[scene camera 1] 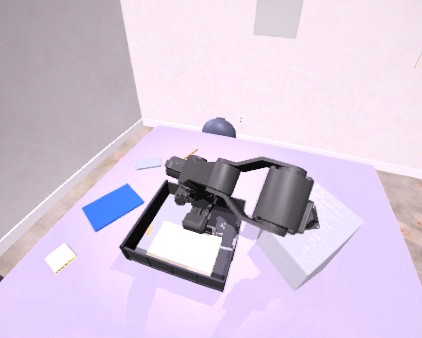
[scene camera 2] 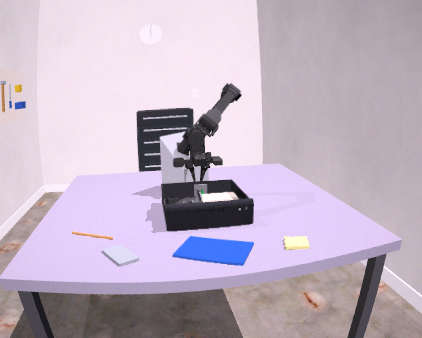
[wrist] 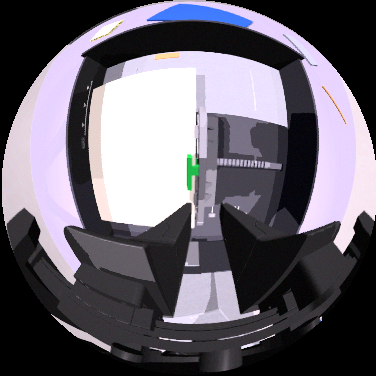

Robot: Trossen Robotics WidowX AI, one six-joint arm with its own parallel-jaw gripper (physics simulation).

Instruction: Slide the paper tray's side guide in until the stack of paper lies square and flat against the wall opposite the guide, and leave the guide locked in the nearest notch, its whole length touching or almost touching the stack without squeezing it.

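Places are measured from the arm's base along level axes (x ahead, y left, z up), in millimetres.
Where they show: gripper, fingertip midpoint: [scene camera 2: 197, 183] [wrist: 205, 208]; arm's base, link origin: [scene camera 1: 305, 218] [scene camera 2: 182, 149].
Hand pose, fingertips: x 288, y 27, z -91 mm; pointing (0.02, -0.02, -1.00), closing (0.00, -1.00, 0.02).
Note:
Each offset is from my fingertips to the top centre of the thing. "*": to the spot under its first point.
The black paper tray @(dx +51, dy +9, dz -10 mm) [scene camera 1: 145, 218] [scene camera 2: 210, 218] [wrist: 190, 37] holds a white stack of paper @(dx +40, dy +82, dz -65 mm) [scene camera 1: 185, 247] [scene camera 2: 219, 197] [wrist: 150, 150]. In the wrist view the stack looks flat, its beige side close to the left wall; whether it touches cannot be told. The grey side guide [wrist: 208, 150] [scene camera 2: 200, 188] runs along the stack's right edge, very near or touching it. Its green tab @(dx +20, dy +13, dz -24 mm) [wrist: 189, 172] [scene camera 2: 202, 192] faces the stack. The notched strip @(* dx +19, dy -68, dz -100 mm) [wrist: 245, 163] lies right of the guide. My gripper [wrist: 205, 208] [scene camera 2: 198, 181] is partly open and empty, above the guide's near end. The arm hides the guide in scene camera 1.
A large grey block [scene camera 1: 310, 240] [scene camera 2: 171, 160] stands beside the tray, near the arm's base. Around the tray lie a blue folder @(dx +400, dy -11, dz -98 mm) [scene camera 1: 112, 206] [scene camera 2: 215, 250], a yellow note pad @(dx +430, dy +245, dz -95 mm) [scene camera 1: 61, 257] [scene camera 2: 296, 243], a grey pad @(dx +401, dy -300, dz -96 mm) [scene camera 1: 149, 163] [scene camera 2: 120, 255] and an orange pencil @(dx +239, dy -416, dz -99 mm) [scene camera 2: 92, 235] [wrist: 334, 105].

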